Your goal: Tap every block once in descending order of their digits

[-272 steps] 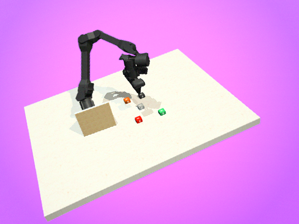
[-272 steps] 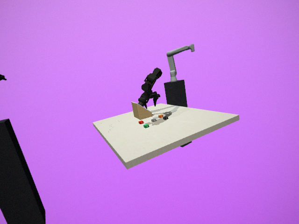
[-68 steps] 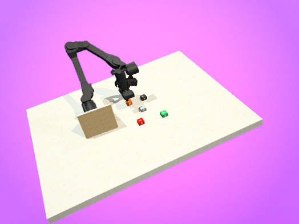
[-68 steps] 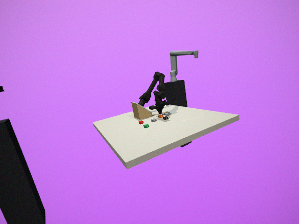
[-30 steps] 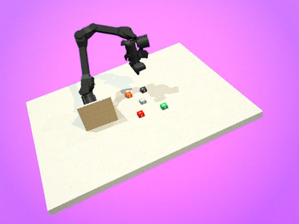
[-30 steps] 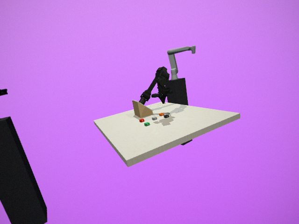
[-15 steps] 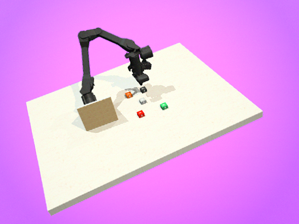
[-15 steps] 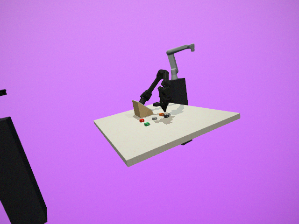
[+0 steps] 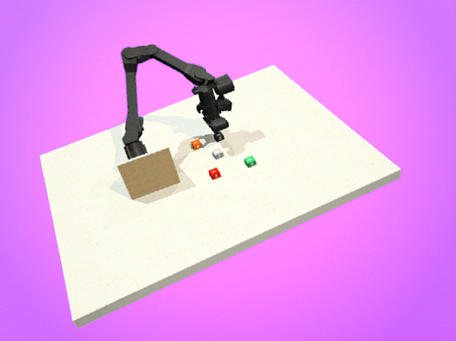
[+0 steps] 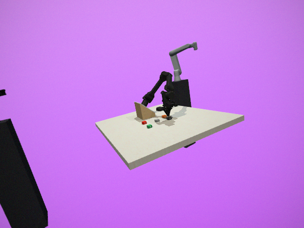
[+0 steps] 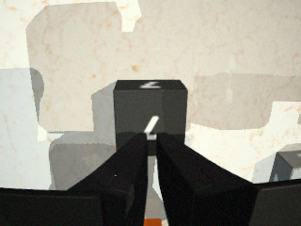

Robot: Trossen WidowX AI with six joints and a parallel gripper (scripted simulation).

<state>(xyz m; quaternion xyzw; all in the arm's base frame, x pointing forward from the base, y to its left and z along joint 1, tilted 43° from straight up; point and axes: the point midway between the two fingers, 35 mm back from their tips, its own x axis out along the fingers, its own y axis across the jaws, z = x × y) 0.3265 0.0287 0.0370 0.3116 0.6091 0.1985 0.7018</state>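
The black block is 1 cm below my gripper tip and 1 cm ahead of it. From my gripper tip the other things lie so: green block: 21 cm to the right, 2 cm ahead, 1 cm below; orange block: 8 cm behind, 2 cm to the left, 1 cm below; grey block: 9 cm to the right, 5 cm behind, 1 cm below.
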